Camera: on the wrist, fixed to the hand. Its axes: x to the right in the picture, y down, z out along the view.
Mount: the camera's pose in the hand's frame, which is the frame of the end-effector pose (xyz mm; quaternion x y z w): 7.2 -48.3 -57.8 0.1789 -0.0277 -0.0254 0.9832
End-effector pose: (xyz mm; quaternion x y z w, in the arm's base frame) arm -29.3 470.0 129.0 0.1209 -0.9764 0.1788 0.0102
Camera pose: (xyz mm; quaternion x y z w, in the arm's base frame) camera -26.1 444.8 200.3 -0.1504 0.9252 -0.3468 0.0341
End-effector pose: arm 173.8 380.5 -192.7 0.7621 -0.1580 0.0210 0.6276
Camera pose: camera 203.2 442.5 -224.7 0.8661 -0.1496 0.0119 0.4768
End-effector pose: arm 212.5 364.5 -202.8 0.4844 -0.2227 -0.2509 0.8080
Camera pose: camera 243.8 379.3 -270.1 0.6195 -0.2739 -0.2408 0.6952
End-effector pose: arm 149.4 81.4 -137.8 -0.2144 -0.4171 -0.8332 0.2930
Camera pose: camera 105.4 54.9 -193.3 -0.1709 -0.5727 -0.7460 0.2937
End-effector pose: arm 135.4 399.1 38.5 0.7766 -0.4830 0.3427 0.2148
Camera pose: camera 162.1 454.5 82.6 0.8237 -0.3998 0.3964 0.0676
